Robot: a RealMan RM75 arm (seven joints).
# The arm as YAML. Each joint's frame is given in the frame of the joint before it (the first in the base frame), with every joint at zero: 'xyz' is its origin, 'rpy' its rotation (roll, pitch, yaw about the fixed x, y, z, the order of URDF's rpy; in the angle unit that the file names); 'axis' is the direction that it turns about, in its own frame. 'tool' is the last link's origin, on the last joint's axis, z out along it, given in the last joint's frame.
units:
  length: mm
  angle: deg
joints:
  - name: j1
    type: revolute
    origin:
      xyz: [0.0, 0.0, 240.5]
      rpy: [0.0, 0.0, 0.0]
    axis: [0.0, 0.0, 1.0]
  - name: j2
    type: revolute
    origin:
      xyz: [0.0, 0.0, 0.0]
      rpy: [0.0, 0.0, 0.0]
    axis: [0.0, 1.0, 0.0]
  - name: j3
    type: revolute
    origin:
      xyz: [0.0, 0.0, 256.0]
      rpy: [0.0, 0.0, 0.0]
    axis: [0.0, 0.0, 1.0]
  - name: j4
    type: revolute
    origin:
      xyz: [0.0, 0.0, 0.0]
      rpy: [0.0, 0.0, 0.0]
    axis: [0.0, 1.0, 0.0]
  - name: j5
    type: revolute
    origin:
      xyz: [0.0, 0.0, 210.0]
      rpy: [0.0, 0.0, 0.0]
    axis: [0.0, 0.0, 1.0]
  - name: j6
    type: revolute
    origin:
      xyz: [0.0, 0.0, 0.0]
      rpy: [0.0, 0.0, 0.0]
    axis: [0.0, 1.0, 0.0]
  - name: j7
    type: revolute
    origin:
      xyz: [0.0, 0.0, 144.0]
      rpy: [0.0, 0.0, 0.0]
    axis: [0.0, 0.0, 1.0]
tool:
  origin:
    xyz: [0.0, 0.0, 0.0]
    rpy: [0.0, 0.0, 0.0]
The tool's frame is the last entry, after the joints.
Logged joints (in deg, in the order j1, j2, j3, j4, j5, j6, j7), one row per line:
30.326, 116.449, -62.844, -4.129, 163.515, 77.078, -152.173
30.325, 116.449, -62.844, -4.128, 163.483, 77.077, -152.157
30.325, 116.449, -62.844, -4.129, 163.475, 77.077, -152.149
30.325, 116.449, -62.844, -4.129, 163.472, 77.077, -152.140
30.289, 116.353, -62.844, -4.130, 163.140, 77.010, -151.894
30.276, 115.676, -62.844, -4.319, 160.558, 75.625, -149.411
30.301, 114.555, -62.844, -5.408, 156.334, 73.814, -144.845
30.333, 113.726, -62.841, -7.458, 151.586, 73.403, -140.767
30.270, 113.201, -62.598, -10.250, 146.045, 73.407, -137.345
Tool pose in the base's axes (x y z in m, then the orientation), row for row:
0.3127, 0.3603, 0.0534, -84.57, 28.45, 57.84
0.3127, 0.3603, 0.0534, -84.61, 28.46, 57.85
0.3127, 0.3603, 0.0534, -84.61, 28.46, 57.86
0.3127, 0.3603, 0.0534, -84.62, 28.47, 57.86
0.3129, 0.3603, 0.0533, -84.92, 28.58, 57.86
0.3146, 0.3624, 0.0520, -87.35, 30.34, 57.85
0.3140, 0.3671, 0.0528, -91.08, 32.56, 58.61
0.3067, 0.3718, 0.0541, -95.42, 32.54, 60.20
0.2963, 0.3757, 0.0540, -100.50, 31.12, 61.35
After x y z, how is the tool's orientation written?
As a rotation vector, in degrees.
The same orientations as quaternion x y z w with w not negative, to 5 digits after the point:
-0.63657, 0.21415, 0.43537, 0.59948
-0.63679, 0.21420, 0.43539, 0.59920
-0.63678, 0.21419, 0.43546, 0.59917
-0.63684, 0.21426, 0.43545, 0.59909
-0.63861, 0.21492, 0.43511, 0.59722
-0.65227, 0.22656, 0.43198, 0.58018
-0.67193, 0.24021, 0.43239, 0.55123
-0.69444, 0.23682, 0.43812, 0.51936
-0.72100, 0.22326, 0.44013, 0.48642

